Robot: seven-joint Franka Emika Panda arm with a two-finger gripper.
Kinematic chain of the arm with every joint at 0, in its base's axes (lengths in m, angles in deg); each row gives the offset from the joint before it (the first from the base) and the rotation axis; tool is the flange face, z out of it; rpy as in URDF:
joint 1: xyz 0 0 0.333 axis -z
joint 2: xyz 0 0 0 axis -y
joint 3: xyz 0 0 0.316 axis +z
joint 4: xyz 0.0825 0 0 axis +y
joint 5: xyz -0.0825 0 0.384 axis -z
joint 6: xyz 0 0 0 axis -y
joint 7: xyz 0.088 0 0 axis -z
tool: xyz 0 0 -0.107 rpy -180 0 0
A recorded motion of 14 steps. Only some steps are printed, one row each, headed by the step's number.
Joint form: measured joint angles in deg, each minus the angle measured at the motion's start. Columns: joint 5, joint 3, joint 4, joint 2, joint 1, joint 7, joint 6.
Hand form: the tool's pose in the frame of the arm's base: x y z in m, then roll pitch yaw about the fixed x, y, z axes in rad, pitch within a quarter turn. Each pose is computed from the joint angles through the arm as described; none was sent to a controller.
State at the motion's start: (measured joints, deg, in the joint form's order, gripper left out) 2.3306 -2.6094 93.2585 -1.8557 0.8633 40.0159 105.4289
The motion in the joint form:
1: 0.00 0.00 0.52 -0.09 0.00 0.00 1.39
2: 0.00 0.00 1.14 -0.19 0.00 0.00 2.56
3: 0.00 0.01 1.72 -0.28 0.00 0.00 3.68
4: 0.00 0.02 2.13 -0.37 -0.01 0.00 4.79
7: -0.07 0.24 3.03 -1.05 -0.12 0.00 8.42
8: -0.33 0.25 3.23 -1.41 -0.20 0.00 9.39
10: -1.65 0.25 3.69 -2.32 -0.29 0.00 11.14
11: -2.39 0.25 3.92 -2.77 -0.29 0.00 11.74
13: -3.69 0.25 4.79 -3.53 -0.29 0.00 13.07
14: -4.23 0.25 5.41 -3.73 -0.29 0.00 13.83
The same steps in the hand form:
1: 0.5892 -0.0385 0.6018 -3.0486 -0.1751 -0.7590
2: 0.5909 -0.0385 0.5976 -3.0435 -0.1811 -0.7591
3: 0.5926 -0.0383 0.5937 -3.0383 -0.1871 -0.7591
4: 0.5943 -0.0381 0.5913 -3.0313 -0.1952 -0.7592
7: 0.6019 -0.0346 0.5833 -3.0068 -0.2217 -0.7561
8: 0.6047 -0.0334 0.5797 -2.9987 -0.2244 -0.7564
10: 0.6105 -0.0312 0.5694 -2.9771 -0.2150 -0.7630
11: 0.6129 -0.0305 0.5637 -2.9684 -0.2059 -0.7673
13: 0.6165 -0.0294 0.5505 -2.9554 -0.1878 -0.7750
14: 0.6174 -0.0290 0.5444 -2.9494 -0.1811 -0.7788

